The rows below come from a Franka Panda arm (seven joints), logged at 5 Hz.
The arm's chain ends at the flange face. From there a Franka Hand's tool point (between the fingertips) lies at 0.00 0.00 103.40 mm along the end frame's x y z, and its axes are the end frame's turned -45 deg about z.
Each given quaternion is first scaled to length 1.
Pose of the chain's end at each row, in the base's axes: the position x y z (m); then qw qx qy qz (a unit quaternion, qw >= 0):
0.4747, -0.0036, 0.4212, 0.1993, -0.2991, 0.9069, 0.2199
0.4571, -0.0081, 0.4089, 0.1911, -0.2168, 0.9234, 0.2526
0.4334, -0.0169, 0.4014, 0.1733, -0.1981, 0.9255, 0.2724
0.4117, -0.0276, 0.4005, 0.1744, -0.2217, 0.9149, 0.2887
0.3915, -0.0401, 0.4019, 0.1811, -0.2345, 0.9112, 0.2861
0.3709, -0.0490, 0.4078, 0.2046, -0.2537, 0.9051, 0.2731
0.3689, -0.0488, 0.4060, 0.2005, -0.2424, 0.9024, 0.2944
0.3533, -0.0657, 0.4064, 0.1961, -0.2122, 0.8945, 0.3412
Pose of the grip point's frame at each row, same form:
0.4985, 0.0500, 0.3360, 0.2683, -0.6234, 0.7234, 0.1269
0.4823, 0.0487, 0.3262, 0.2732, -0.5537, 0.7701, 0.1602
0.4554, 0.0423, 0.3196, 0.2643, -0.5372, 0.7792, 0.1853
0.4315, 0.0350, 0.3206, 0.2716, -0.5550, 0.7604, 0.2000
0.4118, 0.0226, 0.3222, 0.2768, -0.5654, 0.7521, 0.1950
0.3949, 0.0129, 0.3285, 0.2935, -0.5808, 0.7391, 0.1740
0.3916, 0.0162, 0.3288, 0.2979, -0.5693, 0.7410, 0.1953
0.3746, 0.0060, 0.3350, 0.3117, -0.5383, 0.7452, 0.2402

